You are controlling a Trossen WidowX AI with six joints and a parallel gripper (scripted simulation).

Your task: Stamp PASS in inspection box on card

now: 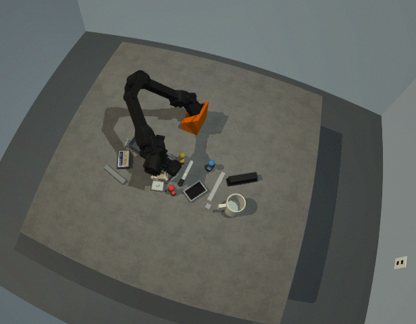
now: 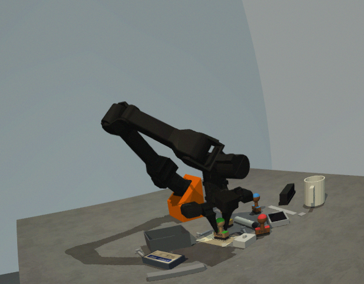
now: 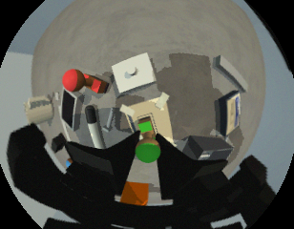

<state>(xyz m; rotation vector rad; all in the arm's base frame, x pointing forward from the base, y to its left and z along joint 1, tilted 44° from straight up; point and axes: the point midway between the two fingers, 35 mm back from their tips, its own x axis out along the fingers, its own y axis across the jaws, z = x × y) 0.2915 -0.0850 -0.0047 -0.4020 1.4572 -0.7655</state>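
My gripper tip is right at the green-topped PASS stamp. Round my gripper tip: yellow-topped HOLD stamp 8 cm behind, 7 cm to the left, 1 cm below; cream card 3 cm below, 1 cm to the right, 1 cm behind; marker 11 cm to the left, 2 cm below.
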